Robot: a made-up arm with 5 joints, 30 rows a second.
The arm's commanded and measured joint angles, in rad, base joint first. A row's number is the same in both.
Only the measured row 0 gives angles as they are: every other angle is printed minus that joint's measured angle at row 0.
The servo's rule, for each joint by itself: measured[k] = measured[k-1] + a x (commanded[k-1-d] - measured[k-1]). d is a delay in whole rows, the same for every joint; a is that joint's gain. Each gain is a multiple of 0.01, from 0.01 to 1. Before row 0 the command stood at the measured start. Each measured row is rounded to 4 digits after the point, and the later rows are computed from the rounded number. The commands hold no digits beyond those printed.
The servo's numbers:
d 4
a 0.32 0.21 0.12 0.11 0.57
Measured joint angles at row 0: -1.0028, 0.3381, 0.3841, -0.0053, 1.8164
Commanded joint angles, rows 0 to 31: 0.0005, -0.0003, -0.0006, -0.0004, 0.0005; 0.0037, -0.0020, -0.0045, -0.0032, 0.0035; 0.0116, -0.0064, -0.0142, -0.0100, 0.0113; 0.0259, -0.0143, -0.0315, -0.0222, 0.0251; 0.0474, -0.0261, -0.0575, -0.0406, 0.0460; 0.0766, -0.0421, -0.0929, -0.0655, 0.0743; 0.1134, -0.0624, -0.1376, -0.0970, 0.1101; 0.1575, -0.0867, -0.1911, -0.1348, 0.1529; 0.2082, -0.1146, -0.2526, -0.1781, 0.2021; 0.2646, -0.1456, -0.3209, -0.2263, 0.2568; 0.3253, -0.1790, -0.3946, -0.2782, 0.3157; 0.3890, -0.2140, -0.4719, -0.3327, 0.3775; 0.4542, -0.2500, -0.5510, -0.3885, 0.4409; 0.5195, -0.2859, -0.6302, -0.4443, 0.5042; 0.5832, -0.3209, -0.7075, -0.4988, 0.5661; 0.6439, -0.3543, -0.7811, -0.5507, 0.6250; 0.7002, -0.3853, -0.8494, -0.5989, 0.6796; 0.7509, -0.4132, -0.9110, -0.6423, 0.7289; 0.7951, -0.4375, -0.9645, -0.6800, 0.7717; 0.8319, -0.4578, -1.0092, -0.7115, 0.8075; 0.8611, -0.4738, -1.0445, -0.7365, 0.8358; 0.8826, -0.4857, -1.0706, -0.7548, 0.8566; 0.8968, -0.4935, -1.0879, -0.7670, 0.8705; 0.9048, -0.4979, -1.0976, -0.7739, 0.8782; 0.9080, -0.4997, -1.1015, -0.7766, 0.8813; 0.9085, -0.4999, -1.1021, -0.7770, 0.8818; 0.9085, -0.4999, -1.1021, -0.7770, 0.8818; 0.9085, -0.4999, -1.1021, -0.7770, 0.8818; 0.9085, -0.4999, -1.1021, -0.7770, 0.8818; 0.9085, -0.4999, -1.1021, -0.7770, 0.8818; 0.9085, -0.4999, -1.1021, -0.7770, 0.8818; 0.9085, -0.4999, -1.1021, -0.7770, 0.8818
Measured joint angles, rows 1 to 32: 0.0000, 0.0000, 0.0000, 0.0000, 0.0000; 0.0000, 0.0000, 0.0000, 0.0000, 0.0000; 0.0000, 0.0000, 0.0000, 0.0000, 0.0000; 0.0000, 0.0000, 0.0000, 0.0000, 0.0000; 0.0002, -0.0001, -0.0001, 0.0000, 0.0003; 0.0013, -0.0005, -0.0006, -0.0004, 0.0021; 0.0046, -0.0017, -0.0022, -0.0015, 0.0073; 0.0114, -0.0043, -0.0057, -0.0038, 0.0174; 0.0229, -0.0089, -0.0119, -0.0078, 0.0337; 0.0401, -0.0159, -0.0216, -0.0141, 0.0568; 0.0636, -0.0257, -0.0355, -0.0232, 0.0872; 0.0936, -0.0385, -0.0542, -0.0355, 0.1246; 0.1303, -0.0545, -0.0780, -0.0512, 0.1688; 0.1733, -0.0736, -0.1071, -0.0705, 0.2190; 0.2219, -0.0957, -0.1416, -0.0933, 0.2741; 0.2754, -0.1205, -0.1812, -0.1196, 0.3330; 0.3326, -0.1477, -0.2256, -0.1492, 0.3945; 0.3924, -0.1767, -0.2742, -0.1817, 0.4570; 0.4535, -0.2070, -0.3262, -0.2166, 0.5192; 0.5144, -0.2379, -0.3808, -0.2534, 0.5795; 0.5739, -0.2689, -0.4370, -0.2914, 0.6366; 0.6305, -0.2992, -0.4939, -0.3300, 0.6892; 0.6832, -0.3282, -0.5504, -0.3685, 0.7362; 0.7308, -0.3554, -0.6055, -0.4062, 0.7768; 0.7725, -0.3803, -0.6582, -0.4425, 0.8104; 0.8077, -0.4024, -0.7077, -0.4769, 0.8367; 0.8362, -0.4215, -0.7533, -0.5088, 0.8560; 0.8582, -0.4375, -0.7946, -0.5380, 0.8687; 0.8741, -0.4506, -0.8314, -0.5642, 0.8759; 0.8851, -0.4610, -0.8639, -0.5876, 0.8793; 0.8926, -0.4692, -0.8925, -0.6084, 0.8807; 0.8977, -0.4756, -0.9177, -0.6269, 0.8813
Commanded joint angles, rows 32 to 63: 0.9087, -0.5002, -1.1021, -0.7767, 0.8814; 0.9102, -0.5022, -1.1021, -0.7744, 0.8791; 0.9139, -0.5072, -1.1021, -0.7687, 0.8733; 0.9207, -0.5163, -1.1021, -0.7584, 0.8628; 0.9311, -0.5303, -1.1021, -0.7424, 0.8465; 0.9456, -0.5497, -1.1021, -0.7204, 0.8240; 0.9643, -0.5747, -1.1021, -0.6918, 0.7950; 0.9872, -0.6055, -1.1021, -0.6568, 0.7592; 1.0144, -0.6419, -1.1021, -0.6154, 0.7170; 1.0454, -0.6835, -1.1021, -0.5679, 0.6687; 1.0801, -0.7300, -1.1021, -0.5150, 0.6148; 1.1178, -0.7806, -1.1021, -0.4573, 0.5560; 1.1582, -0.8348, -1.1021, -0.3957, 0.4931; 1.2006, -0.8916, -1.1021, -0.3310, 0.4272; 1.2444, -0.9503, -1.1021, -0.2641, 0.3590; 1.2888, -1.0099, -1.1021, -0.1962, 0.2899; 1.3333, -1.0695, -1.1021, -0.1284, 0.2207; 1.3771, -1.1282, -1.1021, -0.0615, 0.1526; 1.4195, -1.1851, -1.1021, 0.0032, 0.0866; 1.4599, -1.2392, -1.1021, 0.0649, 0.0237; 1.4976, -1.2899, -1.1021, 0.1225, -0.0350; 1.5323, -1.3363, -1.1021, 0.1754, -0.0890; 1.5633, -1.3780, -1.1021, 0.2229, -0.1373; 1.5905, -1.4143, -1.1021, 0.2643, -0.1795; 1.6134, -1.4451, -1.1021, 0.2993, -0.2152; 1.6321, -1.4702, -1.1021, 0.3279, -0.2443; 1.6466, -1.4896, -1.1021, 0.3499, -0.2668; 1.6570, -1.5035, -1.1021, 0.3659, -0.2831; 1.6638, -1.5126, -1.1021, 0.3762, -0.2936; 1.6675, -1.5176, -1.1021, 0.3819, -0.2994; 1.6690, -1.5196, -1.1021, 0.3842, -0.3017; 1.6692, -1.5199, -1.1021, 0.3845, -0.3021
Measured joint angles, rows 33 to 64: 0.9012, -0.4807, -0.9398, -0.6434, 0.8816; 0.9035, -0.4847, -0.9593, -0.6581, 0.8817; 0.9051, -0.4879, -0.9764, -0.6712, 0.8818; 0.9062, -0.4904, -0.9915, -0.6828, 0.8818; 0.9070, -0.4925, -1.0048, -0.6931, 0.8816; 0.9080, -0.4945, -1.0165, -0.7020, 0.8802; 0.9099, -0.4972, -1.0268, -0.7093, 0.8763; 0.9134, -0.5012, -1.0358, -0.7147, 0.8686; 0.9191, -0.5073, -1.0438, -0.7177, 0.8560; 0.9276, -0.5162, -1.0508, -0.7180, 0.8378; 0.9393, -0.5285, -1.0570, -0.7151, 0.8134; 0.9546, -0.5447, -1.0624, -0.7087, 0.7825; 0.9737, -0.5651, -1.0672, -0.6984, 0.7452; 0.9966, -0.5900, -1.0714, -0.6840, 0.7016; 1.0233, -0.6194, -1.0751, -0.6654, 0.6521; 1.0535, -0.6533, -1.0783, -0.6425, 0.5973; 1.0870, -0.6914, -1.0812, -0.6154, 0.5379; 1.1234, -0.7334, -1.0837, -0.5841, 0.4748; 1.1621, -0.7789, -1.0859, -0.5489, 0.4088; 1.2026, -0.8274, -1.0878, -0.5101, 0.3410; 1.2444, -0.8782, -1.0895, -0.4681, 0.2724; 1.2869, -0.9307, -1.0910, -0.4234, 0.2041; 1.3293, -0.9841, -1.0923, -0.3765, 0.1371; 1.3711, -1.0377, -1.0935, -0.3279, 0.0725; 1.4116, -1.0907, -1.0945, -0.2784, 0.0112; 1.4502, -1.1423, -1.0954, -0.2285, -0.0459; 1.4864, -1.1918, -1.0962, -0.1788, -0.0980; 1.5197, -1.2385, -1.0969, -0.1301, -0.1445; 1.5497, -1.2819, -1.0975, -0.0829, -0.1848; 1.5761, -1.3214, -1.0981, -0.0377, -0.2187; 1.5987, -1.3567, -1.0986, 0.0049, -0.2461; 1.6174, -1.3875, -1.0990, 0.0446, -0.2672
